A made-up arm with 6 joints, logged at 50 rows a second.
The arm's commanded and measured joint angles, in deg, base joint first. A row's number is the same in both.
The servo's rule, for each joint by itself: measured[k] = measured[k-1] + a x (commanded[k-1-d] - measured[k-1]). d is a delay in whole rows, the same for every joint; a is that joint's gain. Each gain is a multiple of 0.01, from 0.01 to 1. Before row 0 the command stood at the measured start. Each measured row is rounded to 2 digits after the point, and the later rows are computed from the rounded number. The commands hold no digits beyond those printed.
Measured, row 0: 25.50, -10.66, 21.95, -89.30, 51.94, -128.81
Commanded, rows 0 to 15: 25.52, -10.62, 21.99, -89.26, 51.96, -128.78; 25.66, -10.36, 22.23, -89.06, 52.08, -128.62; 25.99, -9.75, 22.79, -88.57, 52.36, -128.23; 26.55, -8.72, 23.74, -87.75, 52.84, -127.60; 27.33, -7.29, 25.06, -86.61, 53.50, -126.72; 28.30, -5.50, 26.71, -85.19, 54.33, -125.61; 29.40, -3.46, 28.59, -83.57, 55.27, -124.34; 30.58, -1.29, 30.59, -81.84, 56.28, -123.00; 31.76, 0.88, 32.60, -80.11, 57.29, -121.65; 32.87, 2.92, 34.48, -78.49, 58.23, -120.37; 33.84, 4.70, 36.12, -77.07, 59.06, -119.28; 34.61, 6.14, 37.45, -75.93, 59.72, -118.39; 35.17, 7.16, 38.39, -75.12, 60.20, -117.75; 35.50, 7.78, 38.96, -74.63, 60.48, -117.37; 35.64, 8.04, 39.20, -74.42, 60.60, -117.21; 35.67, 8.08, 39.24, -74.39, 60.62, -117.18
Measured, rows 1 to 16: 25.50, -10.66, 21.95, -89.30, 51.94, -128.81; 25.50, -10.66, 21.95, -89.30, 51.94, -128.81; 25.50, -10.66, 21.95, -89.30, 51.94, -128.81; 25.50, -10.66, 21.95, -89.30, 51.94, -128.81; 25.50, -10.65, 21.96, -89.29, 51.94, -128.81; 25.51, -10.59, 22.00, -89.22, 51.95, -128.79; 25.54, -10.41, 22.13, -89.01, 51.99, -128.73; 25.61, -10.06, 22.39, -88.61, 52.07, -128.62; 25.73, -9.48, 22.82, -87.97, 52.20, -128.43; 25.91, -8.64, 23.44, -87.08, 52.39, -128.15; 26.15, -7.55, 24.26, -85.96, 52.65, -127.77; 26.46, -6.24, 25.27, -84.64, 52.98, -127.29; 26.83, -4.74, 26.44, -83.19, 53.37, -126.73; 27.25, -3.13, 27.73, -81.69, 53.81, -126.09; 27.71, -1.49, 29.07, -80.21, 54.28, -125.41; 28.19, 0.11, 30.41, -78.84, 54.77, -124.71
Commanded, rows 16 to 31: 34.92, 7.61, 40.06, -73.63, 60.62, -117.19; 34.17, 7.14, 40.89, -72.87, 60.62, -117.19; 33.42, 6.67, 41.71, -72.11, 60.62, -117.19; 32.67, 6.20, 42.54, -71.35, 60.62, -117.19; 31.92, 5.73, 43.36, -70.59, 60.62, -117.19; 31.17, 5.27, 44.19, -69.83, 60.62, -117.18; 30.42, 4.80, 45.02, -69.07, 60.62, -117.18; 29.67, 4.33, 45.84, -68.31, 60.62, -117.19; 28.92, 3.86, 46.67, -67.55, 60.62, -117.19; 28.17, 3.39, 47.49, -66.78, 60.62, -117.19; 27.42, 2.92, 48.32, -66.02, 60.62, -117.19; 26.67, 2.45, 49.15, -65.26, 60.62, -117.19; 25.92, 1.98, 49.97, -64.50, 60.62, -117.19; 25.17, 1.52, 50.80, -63.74, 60.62, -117.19; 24.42, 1.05, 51.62, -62.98, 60.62, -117.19; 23.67, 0.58, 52.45, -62.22, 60.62, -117.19
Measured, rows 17 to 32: 28.68, 1.59, 31.69, -77.65, 55.26, -124.01; 29.16, 2.89, 32.85, -76.68, 55.73, -123.35; 29.61, 3.97, 33.87, -75.96, 56.17, -122.74; 30.03, 4.83, 34.73, -75.46, 56.57, -122.18; 30.37, 5.41, 35.58, -74.87, 56.93, -121.68; 30.64, 5.77, 36.43, -74.23, 57.26, -121.23; 30.83, 5.96, 37.27, -73.55, 57.56, -120.83; 30.96, 6.01, 38.11, -72.85, 57.84, -120.47; 31.03, 5.95, 38.95, -72.13, 58.09, -120.14; 31.04, 5.81, 39.79, -71.39, 58.32, -119.84; 31.00, 5.60, 40.63, -70.65, 58.53, -119.57; 30.91, 5.33, 41.46, -69.90, 58.72, -119.33; 30.77, 5.02, 42.29, -69.15, 58.89, -119.12; 30.59, 4.68, 43.12, -68.39, 59.05, -118.93; 30.37, 4.31, 43.95, -67.63, 59.19, -118.76; 30.11, 3.92, 44.78, -66.87, 59.32, -118.60
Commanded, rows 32 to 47: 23.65, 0.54, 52.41, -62.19, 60.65, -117.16; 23.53, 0.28, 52.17, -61.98, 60.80, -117.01; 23.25, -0.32, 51.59, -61.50, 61.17, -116.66; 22.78, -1.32, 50.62, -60.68, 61.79, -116.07; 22.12, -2.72, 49.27, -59.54, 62.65, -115.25; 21.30, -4.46, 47.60, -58.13, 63.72, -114.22; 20.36, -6.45, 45.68, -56.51, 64.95, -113.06; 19.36, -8.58, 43.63, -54.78, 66.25, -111.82; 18.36, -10.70, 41.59, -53.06, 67.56, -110.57; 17.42, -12.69, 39.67, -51.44, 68.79, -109.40; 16.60, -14.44, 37.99, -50.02, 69.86, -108.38; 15.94, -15.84, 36.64, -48.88, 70.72, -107.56; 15.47, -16.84, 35.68, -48.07, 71.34, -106.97; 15.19, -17.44, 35.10, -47.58, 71.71, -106.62; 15.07, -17.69, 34.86, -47.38, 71.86, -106.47; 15.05, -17.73, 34.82, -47.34, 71.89, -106.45
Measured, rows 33 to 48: 29.82, 3.51, 45.61, -66.11, 59.44, -118.46; 29.49, 3.09, 46.44, -65.35, 59.55, -118.33; 29.14, 2.66, 47.27, -64.59, 59.65, -118.22; 28.76, 2.22, 48.10, -63.83, 59.74, -118.12; 28.40, 1.87, 48.79, -63.31, 59.82, -118.02; 28.06, 1.54, 49.33, -62.88, 59.91, -117.92; 27.72, 1.15, 49.69, -62.44, 60.02, -117.79; 27.37, 0.63, 49.84, -61.88, 60.18, -117.62; 27.00, -0.07, 49.75, -61.13, 60.40, -117.38; 26.60, -0.99, 49.41, -60.17, 60.70, -117.06; 26.16, -2.14, 48.81, -59.00, 61.08, -116.66; 25.68, -3.49, 47.98, -57.65, 61.55, -116.18; 25.17, -5.00, 46.96, -56.18, 62.09, -115.62; 24.63, -6.61, 45.79, -54.66, 62.69, -115.00; 24.07, -8.25, 44.54, -53.18, 63.34, -114.34; 23.50, -9.84, 43.28, -51.80, 64.00, -113.66
